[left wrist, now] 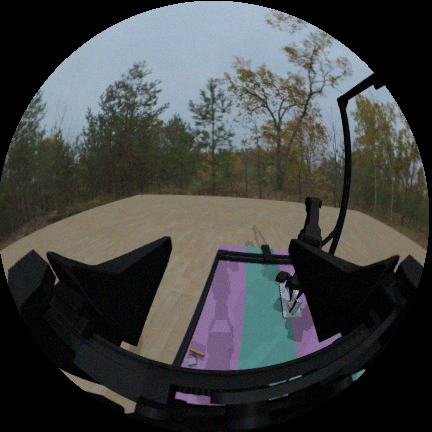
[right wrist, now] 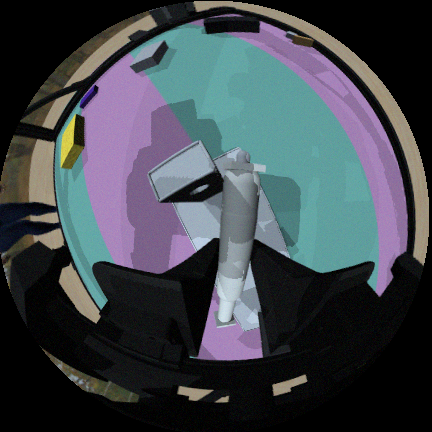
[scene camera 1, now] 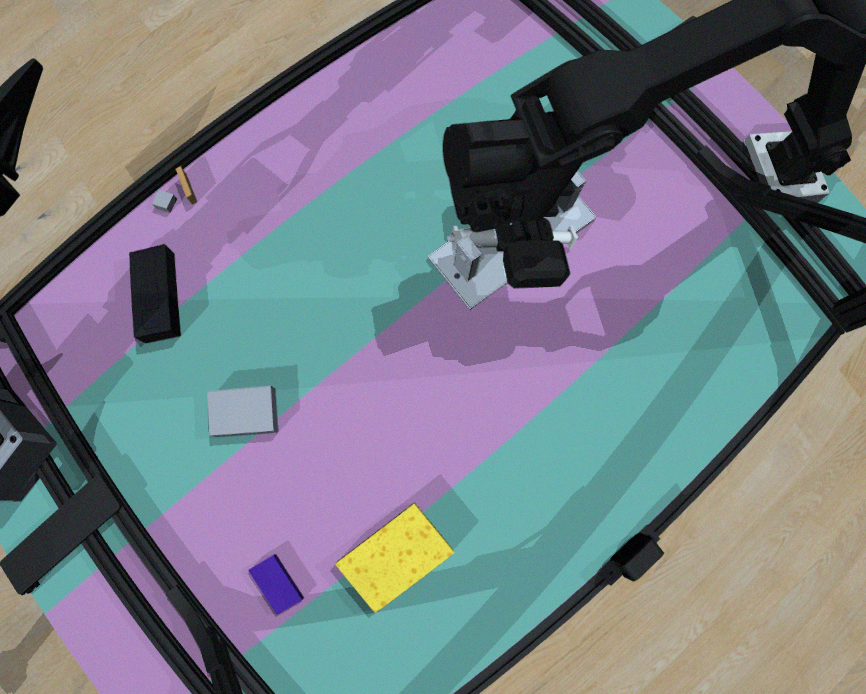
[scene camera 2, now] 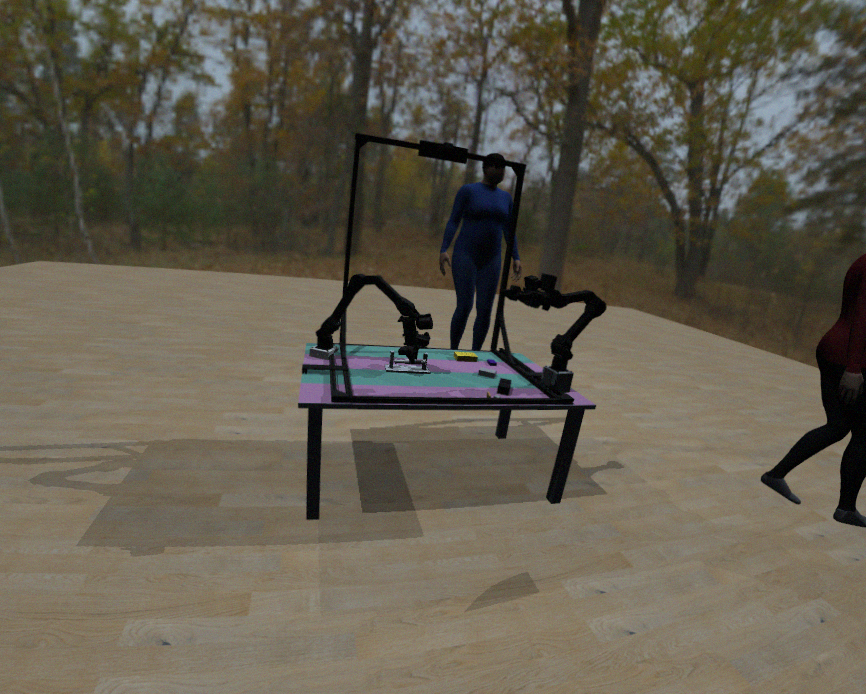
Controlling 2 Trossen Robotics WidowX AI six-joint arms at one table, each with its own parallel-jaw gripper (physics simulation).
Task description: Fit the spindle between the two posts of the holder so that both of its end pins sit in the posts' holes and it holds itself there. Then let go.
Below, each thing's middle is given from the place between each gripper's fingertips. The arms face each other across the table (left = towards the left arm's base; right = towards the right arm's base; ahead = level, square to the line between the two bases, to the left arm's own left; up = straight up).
My right hand is 3 cm to the left of the holder base plate [scene camera 1: 491, 276], 3 cm above it and 1 cm short of it. Also, from my right hand: grey spindle [scene camera 1: 488, 238] (2 cm to the right).
The grey spindle is 150 mm behind my left hand, 370 mm to the right of it and 380 mm below it. The rest, counted from my left hand: holder base plate 140 mm behind, 380 mm to the right, 420 mm below.
